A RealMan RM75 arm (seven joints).
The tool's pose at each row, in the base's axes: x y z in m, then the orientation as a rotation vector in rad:
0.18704, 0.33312, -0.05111, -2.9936, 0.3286, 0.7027
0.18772, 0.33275, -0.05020, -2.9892, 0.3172, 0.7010
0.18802, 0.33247, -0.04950, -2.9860, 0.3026, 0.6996
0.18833, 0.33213, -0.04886, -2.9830, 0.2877, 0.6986
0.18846, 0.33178, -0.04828, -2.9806, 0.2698, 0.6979
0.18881, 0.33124, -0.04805, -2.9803, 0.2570, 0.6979
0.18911, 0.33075, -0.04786, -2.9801, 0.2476, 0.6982
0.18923, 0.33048, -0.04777, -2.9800, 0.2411, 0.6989
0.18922, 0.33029, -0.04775, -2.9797, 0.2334, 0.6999
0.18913, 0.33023, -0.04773, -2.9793, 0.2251, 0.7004
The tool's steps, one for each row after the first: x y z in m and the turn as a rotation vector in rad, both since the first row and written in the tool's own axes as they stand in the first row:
0.00026, 0.00021, -0.00115, 0.0041, -0.0004, -0.0082
0.00027, 0.00042, -0.00193, 0.0067, -0.0007, -0.0182
0.00032, 0.00069, -0.00267, 0.0090, -0.0012, -0.0285
0.00024, 0.00100, -0.00328, 0.0103, -0.0019, -0.0405
0.00055, 0.00145, -0.00369, 0.0098, -0.0023, -0.0489
0.00082, 0.00187, -0.00404, 0.0092, -0.0027, -0.0550
0.00094, 0.00210, -0.00420, 0.0086, -0.0033, -0.0592
0.00096, 0.00229, -0.00423, 0.0080, -0.0042, -0.0642
0.00089, 0.00237, -0.00421, 0.0076, -0.0048, -0.0696

